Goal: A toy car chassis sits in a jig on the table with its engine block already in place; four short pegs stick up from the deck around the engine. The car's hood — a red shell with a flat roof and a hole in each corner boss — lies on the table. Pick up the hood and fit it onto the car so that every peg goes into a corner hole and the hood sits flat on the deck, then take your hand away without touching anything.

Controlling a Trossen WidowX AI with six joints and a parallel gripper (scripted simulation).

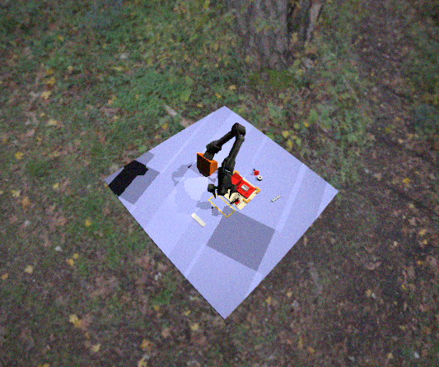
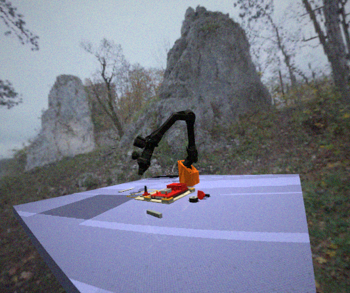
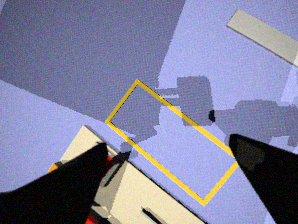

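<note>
My gripper tip is 70 mm past the red hood, 220 mm to the right of it and 70 mm above it. Also, from my gripper tip: white wheel (40 mm ahead, 390 mm to the left, 100 mm below).
</note>
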